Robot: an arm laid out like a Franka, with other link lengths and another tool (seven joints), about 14 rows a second.
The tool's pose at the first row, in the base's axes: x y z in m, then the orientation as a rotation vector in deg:
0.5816 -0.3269 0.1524 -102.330 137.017 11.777
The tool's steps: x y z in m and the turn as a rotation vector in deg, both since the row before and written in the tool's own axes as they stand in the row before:
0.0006 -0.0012 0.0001 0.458 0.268 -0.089
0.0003 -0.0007 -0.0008 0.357 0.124 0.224
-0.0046 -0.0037 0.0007 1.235 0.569 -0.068
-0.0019 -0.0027 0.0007 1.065 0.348 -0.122
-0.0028 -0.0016 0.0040 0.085 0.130 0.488
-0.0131 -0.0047 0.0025 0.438 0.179 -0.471
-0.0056 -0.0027 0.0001 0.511 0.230 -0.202
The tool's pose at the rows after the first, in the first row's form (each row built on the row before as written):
0.5826 -0.3278 0.1522 -102.377 136.967 10.976
0.5832 -0.3284 0.1529 -102.027 137.144 10.458
0.5881 -0.3250 0.1531 -101.863 137.051 8.452
0.5913 -0.3239 0.1528 -101.715 136.801 6.841
0.5939 -0.3211 0.1494 -101.167 137.305 6.686
0.6024 -0.3098 0.1494 -101.617 136.840 5.942
0.6066 -0.3053 0.1504 -101.740 136.625 5.100

